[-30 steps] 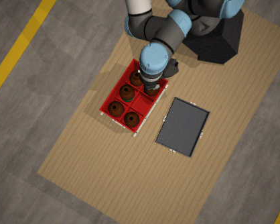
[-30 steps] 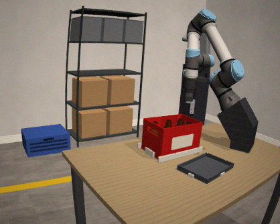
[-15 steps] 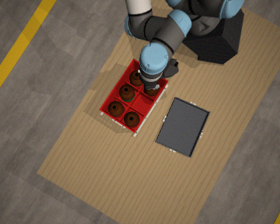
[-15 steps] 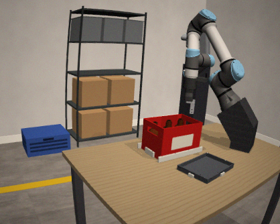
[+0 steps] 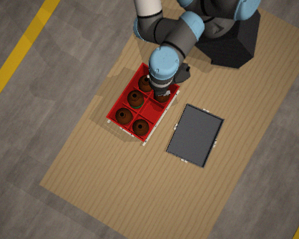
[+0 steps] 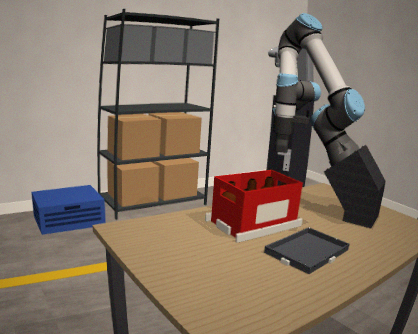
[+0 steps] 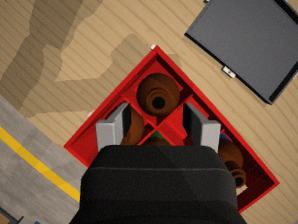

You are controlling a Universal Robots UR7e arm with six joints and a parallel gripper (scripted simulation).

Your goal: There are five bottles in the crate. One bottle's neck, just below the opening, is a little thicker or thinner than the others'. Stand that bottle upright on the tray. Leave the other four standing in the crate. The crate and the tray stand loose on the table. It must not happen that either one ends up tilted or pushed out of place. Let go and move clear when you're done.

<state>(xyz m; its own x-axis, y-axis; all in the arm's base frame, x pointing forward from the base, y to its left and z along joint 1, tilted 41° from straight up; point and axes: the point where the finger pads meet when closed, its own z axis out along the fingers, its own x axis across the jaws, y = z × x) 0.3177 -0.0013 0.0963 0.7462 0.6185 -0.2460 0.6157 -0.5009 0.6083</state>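
Now: the red crate 150 mm below my hand, 80 mm ahead of it and 50 mm to the right of it. Also, from my hand: dark grey tray (230 mm to the left, 230 mm below, 90 mm ahead).
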